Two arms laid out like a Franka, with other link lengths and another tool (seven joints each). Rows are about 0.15 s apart.
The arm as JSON. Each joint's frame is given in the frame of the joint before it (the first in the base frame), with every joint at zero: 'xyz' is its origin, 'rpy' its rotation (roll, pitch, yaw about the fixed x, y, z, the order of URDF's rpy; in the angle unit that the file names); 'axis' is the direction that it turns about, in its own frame. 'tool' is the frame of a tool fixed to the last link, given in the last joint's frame.
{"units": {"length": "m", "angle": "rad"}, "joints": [
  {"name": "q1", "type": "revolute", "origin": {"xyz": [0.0, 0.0, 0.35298], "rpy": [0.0, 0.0, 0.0]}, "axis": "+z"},
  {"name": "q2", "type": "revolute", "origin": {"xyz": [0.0, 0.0, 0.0], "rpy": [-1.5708, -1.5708, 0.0]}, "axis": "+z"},
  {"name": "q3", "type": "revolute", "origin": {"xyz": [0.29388, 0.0, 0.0], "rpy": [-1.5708, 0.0, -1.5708]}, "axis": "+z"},
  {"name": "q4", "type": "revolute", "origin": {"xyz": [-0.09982, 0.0, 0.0], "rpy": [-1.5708, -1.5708, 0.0]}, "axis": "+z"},
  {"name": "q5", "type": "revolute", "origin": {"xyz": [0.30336, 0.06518, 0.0], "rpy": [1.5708, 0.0, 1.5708]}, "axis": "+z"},
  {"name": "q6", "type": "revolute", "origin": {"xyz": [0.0, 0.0, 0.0], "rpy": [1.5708, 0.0, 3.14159]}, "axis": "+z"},
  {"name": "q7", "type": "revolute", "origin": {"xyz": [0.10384, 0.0, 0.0], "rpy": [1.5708, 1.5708, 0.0]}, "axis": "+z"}
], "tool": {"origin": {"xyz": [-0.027, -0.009, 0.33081], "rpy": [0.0, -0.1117, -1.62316]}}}
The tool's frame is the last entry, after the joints.
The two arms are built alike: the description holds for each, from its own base.
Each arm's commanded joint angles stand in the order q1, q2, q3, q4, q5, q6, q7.
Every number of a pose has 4 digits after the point.
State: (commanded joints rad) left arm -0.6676 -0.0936 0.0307 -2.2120 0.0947 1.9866 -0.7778; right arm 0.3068 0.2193 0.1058 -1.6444 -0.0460 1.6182 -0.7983
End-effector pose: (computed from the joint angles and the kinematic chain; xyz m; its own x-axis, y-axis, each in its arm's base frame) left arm 0.3495 -0.2607 0.2083 -0.9879 -0.1337 -0.0781 -0.1443 0.9780 0.1506; right arm 0.4774 0.1664 0.2448 -0.2980 -0.9523 0.0661 -0.9374 0.3050 0.1679
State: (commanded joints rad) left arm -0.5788 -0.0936 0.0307 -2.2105 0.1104 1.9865 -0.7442; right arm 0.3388 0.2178 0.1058 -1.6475 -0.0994 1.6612 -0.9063
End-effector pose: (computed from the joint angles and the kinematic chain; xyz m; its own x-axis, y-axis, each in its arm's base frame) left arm 0.3730 -0.2255 0.2089 -0.9802 -0.1798 -0.0831 -0.1911 0.9687 0.1582; right arm 0.4939 0.1753 0.2476 -0.1506 -0.9864 0.0651 -0.9797 0.1578 0.1235
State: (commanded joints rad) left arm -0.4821 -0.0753 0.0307 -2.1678 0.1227 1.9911 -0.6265; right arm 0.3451 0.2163 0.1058 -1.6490 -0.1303 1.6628 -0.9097
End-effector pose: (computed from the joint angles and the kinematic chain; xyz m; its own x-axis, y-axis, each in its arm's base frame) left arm 0.4072 -0.1929 0.2171 -0.9834 -0.1549 -0.0948 -0.1677 0.9750 0.1460; right arm 0.4977 0.1701 0.2495 -0.1332 -0.9871 0.0883 -0.9841 0.1423 0.1061
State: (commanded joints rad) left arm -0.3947 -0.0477 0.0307 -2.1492 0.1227 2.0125 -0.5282; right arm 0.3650 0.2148 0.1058 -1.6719 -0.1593 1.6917 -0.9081
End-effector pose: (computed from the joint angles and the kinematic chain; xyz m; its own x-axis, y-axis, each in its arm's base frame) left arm 0.4304 -0.1607 0.2134 -0.9854 -0.1439 -0.0910 -0.1555 0.9782 0.1373; right arm 0.5000 0.1736 0.2452 -0.1046 -0.9888 0.1066 -0.9899 0.1138 0.0850
